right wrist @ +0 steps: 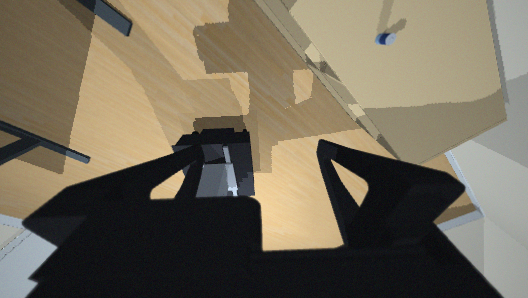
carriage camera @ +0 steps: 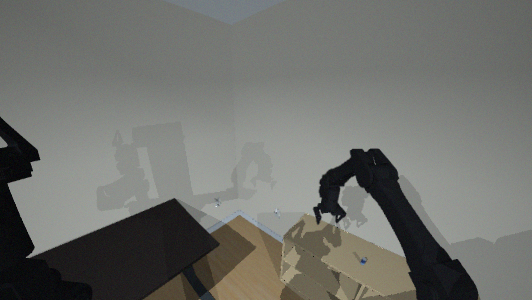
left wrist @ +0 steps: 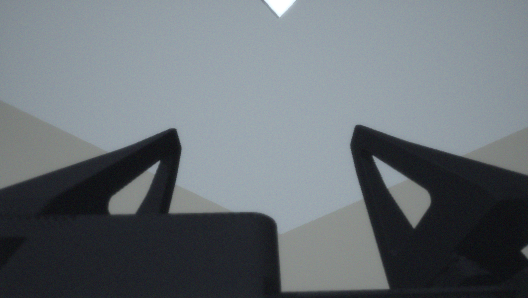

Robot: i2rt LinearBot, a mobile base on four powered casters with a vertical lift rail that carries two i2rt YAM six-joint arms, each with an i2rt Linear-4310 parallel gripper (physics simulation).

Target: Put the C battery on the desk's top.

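Frame: origin at the left arm's base, x ahead, y left, z up, level; millimetres.
Where they show: left gripper, fingertip midpoint: (left wrist: 265, 136); right gripper, fingertip midpoint: (right wrist: 260, 148) (carriage camera: 326, 223).
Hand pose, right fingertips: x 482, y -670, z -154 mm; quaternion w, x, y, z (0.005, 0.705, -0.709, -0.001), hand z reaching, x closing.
After its pixels a point has its place.
The C battery (carriage camera: 363, 260) @[x 529, y -1021, z -561 mm] (right wrist: 385, 38) @[x 537, y -1016, z -560 mm], a small blue and white cylinder, stands on the light wooden shelf unit's top (carriage camera: 390, 270) @[x 458, y -1190, z -602 mm] (right wrist: 450, 65) @[x 456, y -1288, z -602 mm]. The desk's dark top (carriage camera: 135, 240) @[x 670, y 534, z -492 mm] is at the lower left of the carriage view. My right gripper (carriage camera: 329, 221) @[x 482, y -670, z -154 mm] (right wrist: 260, 148) @[x 482, y -670, z -154 mm] is open and empty, pointing down. It appears above and to the left of the battery in the carriage view, apart from it. My left gripper (left wrist: 265, 136) @[x 31, y 6, z 435 mm] is open and empty, pointing up at the ceiling; part of it shows at the carriage view's left edge.
The shelf unit's open compartments face the wooden floor (carriage camera: 240, 265) @[x 1003, y -135, z -1212 mm] (right wrist: 295, 210) @[x -1264, y -1051, z -1212 mm] between it and the desk. A dark desk leg (carriage camera: 196, 282) stands under the desk's edge. Walls meet in a corner behind. The right wrist view shows a black and grey structure (right wrist: 242, 172) far below the fingers.
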